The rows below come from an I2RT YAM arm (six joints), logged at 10 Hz.
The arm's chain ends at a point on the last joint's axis. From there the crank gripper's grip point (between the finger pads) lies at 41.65 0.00 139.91 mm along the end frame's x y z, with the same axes.
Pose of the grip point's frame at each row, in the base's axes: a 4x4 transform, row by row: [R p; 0 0 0 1], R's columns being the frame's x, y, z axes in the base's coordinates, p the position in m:
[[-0.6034 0.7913 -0.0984 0.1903], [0.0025 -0.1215 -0.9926 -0.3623], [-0.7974 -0.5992 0.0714 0.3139], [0 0 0 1]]
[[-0.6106 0.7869 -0.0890 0.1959], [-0.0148 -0.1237 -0.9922 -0.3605], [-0.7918 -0.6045 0.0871 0.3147], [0 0 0 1]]
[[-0.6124 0.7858 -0.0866 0.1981], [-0.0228 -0.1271 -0.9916 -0.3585], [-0.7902 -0.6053 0.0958 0.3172], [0 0 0 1]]
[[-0.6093 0.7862 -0.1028 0.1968], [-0.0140 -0.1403 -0.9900 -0.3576], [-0.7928 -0.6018 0.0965 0.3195], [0 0 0 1]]
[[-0.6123 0.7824 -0.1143 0.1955], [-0.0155 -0.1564 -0.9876 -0.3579], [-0.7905 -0.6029 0.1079 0.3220], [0 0 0 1]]
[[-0.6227 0.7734 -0.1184 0.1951], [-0.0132 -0.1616 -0.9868 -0.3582], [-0.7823 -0.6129 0.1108 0.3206], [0 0 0 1]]
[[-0.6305 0.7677 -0.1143 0.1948], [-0.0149 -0.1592 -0.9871 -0.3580], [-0.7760 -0.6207 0.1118 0.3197], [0 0 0 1]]
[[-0.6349 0.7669 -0.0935 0.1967], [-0.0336 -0.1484 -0.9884 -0.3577], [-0.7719 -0.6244 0.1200 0.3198], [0 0 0 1]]
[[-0.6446 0.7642 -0.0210 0.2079], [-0.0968 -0.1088 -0.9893 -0.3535], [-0.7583 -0.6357 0.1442 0.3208], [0 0 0 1]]
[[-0.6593 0.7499 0.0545 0.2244], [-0.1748 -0.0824 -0.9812 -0.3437], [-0.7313 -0.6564 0.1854 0.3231], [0 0 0 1]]
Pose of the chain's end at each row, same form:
[[-0.6034 0.7913 -0.0984 0.2292], [0.0025 -0.1215 -0.9926 -0.2235], [-0.7974 -0.5992 0.0714 0.3371], [0 0 0 1]]
[[-0.6106 0.7869 -0.0890 0.2338], [-0.0148 -0.1237 -0.9922 -0.2211], [-0.7918 -0.6045 0.0871 0.3355], [0 0 0 1]]
[[-0.6124 0.7858 -0.0866 0.2357], [-0.0228 -0.1271 -0.9916 -0.2188], [-0.7902 -0.6053 0.0958 0.3367], [0 0 0 1]]
[[-0.6093 0.7862 -0.1028 0.2366], [-0.0140 -0.1403 -0.9900 -0.2185], [-0.7928 -0.6018 0.0965 0.3390], [0 0 0 1]]
[[-0.6123 0.7824 -0.1143 0.2370], [-0.0155 -0.1564 -0.9876 -0.2191], [-0.7905 -0.6029 0.1079 0.3398], [0 0 0 1]]
[[-0.6227 0.7734 -0.1184 0.2376], [-0.0132 -0.1616 -0.9868 -0.2196], [-0.7823 -0.6129 0.1108 0.3377], [0 0 0 1]]
[[-0.6305 0.7677 -0.1143 0.2371], [-0.0149 -0.1592 -0.9871 -0.2193], [-0.7760 -0.6207 0.1118 0.3364], [0 0 0 1]]
[[-0.6349 0.7669 -0.0935 0.2362], [-0.0336 -0.1484 -0.9884 -0.2180], [-0.7719 -0.6244 0.1200 0.3352], [0 0 0 1]]
[[-0.6446 0.7642 -0.0210 0.2377], [-0.0968 -0.1088 -0.9893 -0.2111], [-0.7583 -0.6357 0.1442 0.3322], [0 0 0 1]]
[[-0.6593 0.7499 0.0545 0.2442], [-0.1748 -0.0824 -0.9812 -0.1991], [-0.7313 -0.6564 0.1854 0.3276], [0 0 0 1]]

